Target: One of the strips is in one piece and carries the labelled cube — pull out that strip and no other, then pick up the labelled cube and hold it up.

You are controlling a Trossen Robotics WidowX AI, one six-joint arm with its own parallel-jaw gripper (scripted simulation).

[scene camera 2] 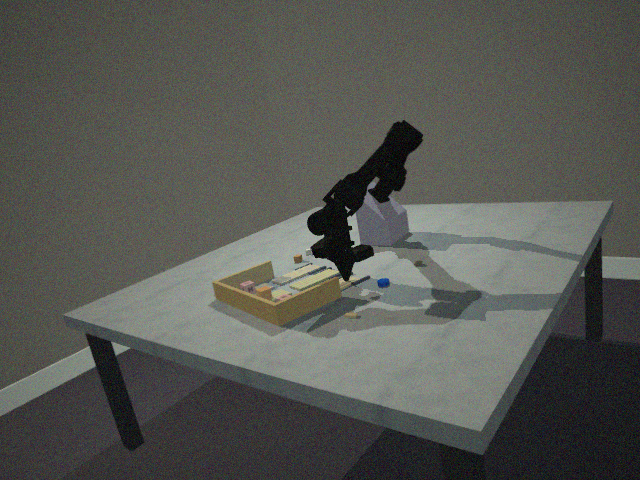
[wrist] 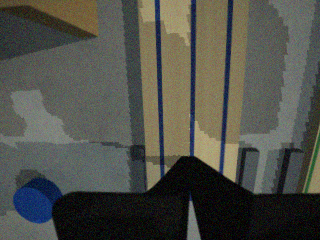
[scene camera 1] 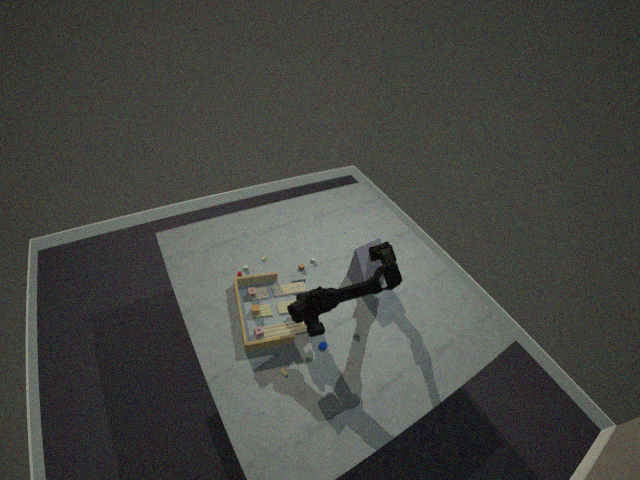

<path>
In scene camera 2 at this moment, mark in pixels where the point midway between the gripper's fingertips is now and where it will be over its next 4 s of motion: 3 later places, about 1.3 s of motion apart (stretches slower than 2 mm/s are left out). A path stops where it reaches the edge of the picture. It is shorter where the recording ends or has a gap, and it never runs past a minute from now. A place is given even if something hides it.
My gripper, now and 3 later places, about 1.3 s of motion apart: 346, 280; 355, 276; 370, 270; 384, 264
</path>
